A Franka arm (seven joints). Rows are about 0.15 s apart.
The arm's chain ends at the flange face. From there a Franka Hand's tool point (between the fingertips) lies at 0.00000 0.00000 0.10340 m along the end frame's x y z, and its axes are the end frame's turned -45 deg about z.
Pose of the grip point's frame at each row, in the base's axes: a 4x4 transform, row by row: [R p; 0 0 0 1], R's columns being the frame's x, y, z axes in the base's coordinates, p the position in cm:
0.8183, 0.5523, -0.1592, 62.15; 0.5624, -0.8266, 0.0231, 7.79; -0.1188, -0.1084, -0.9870, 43.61; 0, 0, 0, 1
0.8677, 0.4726, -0.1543, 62.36; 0.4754, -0.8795, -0.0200, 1.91; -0.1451, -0.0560, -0.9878, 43.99; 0, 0, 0, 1
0.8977, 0.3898, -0.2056, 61.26; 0.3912, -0.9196, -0.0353, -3.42; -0.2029, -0.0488, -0.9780, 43.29; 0, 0, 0, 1
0.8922, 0.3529, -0.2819, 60.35; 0.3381, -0.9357, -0.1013, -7.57; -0.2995, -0.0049, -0.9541, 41.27; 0, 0, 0, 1
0.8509, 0.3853, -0.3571, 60.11; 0.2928, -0.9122, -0.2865, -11.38; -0.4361, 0.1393, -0.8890, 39.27; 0, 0, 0, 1
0.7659, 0.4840, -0.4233, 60.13; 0.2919, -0.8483, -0.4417, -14.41; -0.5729, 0.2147, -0.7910, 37.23; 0, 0, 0, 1
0.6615, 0.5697, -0.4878, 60.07; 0.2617, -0.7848, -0.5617, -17.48; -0.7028, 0.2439, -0.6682, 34.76; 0, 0, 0, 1
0.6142, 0.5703, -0.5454, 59.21; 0.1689, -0.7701, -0.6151, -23.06; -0.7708, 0.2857, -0.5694, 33.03; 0, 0, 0, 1
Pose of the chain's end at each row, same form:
0.9692, -0.1881, -0.1592, 63.80; -0.1868, -0.9822, 0.0231, 7.55; -0.1607, 0.0074, -0.9870, 53.82; 0, 0, 0, 1
0.9477, -0.2794, -0.1543, 63.96; -0.2857, -0.9581, -0.0200, 2.12; -0.1422, 0.0630, -0.9878, 54.20; 0, 0, 0, 1
0.9104, -0.3591, -0.2056, 63.39; -0.3736, -0.9269, -0.0353, -3.05; -0.1780, 0.1090, -0.9780, 53.40; 0, 0, 0, 1
0.8804, -0.3813, -0.2819, 63.26; -0.4226, -0.9007, -0.1013, -6.52; -0.2152, 0.2083, -0.9541, 51.14; 0, 0, 0, 1
0.8741, -0.3292, -0.3571, 63.80; -0.4380, -0.8521, -0.2865, -8.42; -0.2099, 0.4069, -0.8890, 48.46; 0, 0, 0, 1
0.8838, -0.1993, -0.4233, 64.51; -0.3934, -0.8062, -0.4417, -9.84; -0.2533, 0.5569, -0.7910, 45.41; 0, 0, 0, 1
0.8706, -0.0649, -0.4878, 65.11; -0.3699, -0.7400, -0.5617, -11.67; -0.3245, 0.6694, -0.6682, 41.67; 0, 0, 0, 1
0.8376, -0.0310, -0.5454, 64.85; -0.4251, -0.6640, -0.6151, -16.70; -0.3430, 0.7471, -0.5694, 38.92; 0, 0, 0, 1

